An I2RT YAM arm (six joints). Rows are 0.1 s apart.
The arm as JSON. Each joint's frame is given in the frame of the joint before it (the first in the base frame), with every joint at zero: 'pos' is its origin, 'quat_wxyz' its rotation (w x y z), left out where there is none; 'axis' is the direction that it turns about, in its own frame. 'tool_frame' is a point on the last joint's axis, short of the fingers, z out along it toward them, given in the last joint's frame.
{
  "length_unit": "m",
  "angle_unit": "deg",
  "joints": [
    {
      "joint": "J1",
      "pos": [
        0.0,
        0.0,
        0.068
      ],
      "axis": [
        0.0,
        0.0,
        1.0
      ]
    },
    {
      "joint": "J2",
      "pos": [
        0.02,
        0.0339,
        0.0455
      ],
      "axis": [
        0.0,
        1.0,
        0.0
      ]
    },
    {
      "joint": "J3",
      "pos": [
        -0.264,
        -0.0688,
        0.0
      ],
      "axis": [
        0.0,
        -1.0,
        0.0
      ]
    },
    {
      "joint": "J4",
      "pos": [
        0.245,
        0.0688,
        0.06
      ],
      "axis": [
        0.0,
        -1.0,
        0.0
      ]
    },
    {
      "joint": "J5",
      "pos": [
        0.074,
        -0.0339,
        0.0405
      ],
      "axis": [
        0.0,
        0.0,
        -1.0
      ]
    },
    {
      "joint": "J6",
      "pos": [
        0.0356,
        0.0,
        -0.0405
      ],
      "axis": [
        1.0,
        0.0,
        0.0
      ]
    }
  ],
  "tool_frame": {
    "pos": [
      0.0,
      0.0,
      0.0
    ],
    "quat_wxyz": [
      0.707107,
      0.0,
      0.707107,
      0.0
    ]
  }
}
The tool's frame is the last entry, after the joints.
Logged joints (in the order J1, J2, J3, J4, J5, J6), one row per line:
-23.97 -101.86 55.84 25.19 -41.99 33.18
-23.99 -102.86 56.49 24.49 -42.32 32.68
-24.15 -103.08 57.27 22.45 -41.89 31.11
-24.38 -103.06 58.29 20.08 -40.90 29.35
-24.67 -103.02 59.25 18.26 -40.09 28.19
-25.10 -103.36 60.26 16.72 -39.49 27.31
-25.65 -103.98 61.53 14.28 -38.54 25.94
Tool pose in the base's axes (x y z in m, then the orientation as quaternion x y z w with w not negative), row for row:
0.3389 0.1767 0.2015 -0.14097 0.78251 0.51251 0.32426
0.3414 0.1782 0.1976 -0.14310 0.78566 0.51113 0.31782
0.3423 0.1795 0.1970 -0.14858 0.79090 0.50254 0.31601
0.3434 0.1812 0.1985 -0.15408 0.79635 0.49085 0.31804
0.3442 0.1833 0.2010 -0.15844 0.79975 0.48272 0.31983
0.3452 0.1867 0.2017 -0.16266 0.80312 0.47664 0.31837
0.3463 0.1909 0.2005 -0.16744 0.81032 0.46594 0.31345
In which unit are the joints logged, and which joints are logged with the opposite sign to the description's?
The joints are logged in degrees. Opposite sign: J1, J2.
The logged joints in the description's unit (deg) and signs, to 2 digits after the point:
23.97 101.86 55.84 25.19 -41.99 33.18
23.99 102.86 56.49 24.49 -42.32 32.68
24.15 103.08 57.27 22.45 -41.89 31.11
24.38 103.06 58.29 20.08 -40.90 29.35
24.67 103.02 59.25 18.26 -40.09 28.19
25.10 103.36 60.26 16.72 -39.49 27.31
25.65 103.98 61.53 14.28 -38.54 25.94

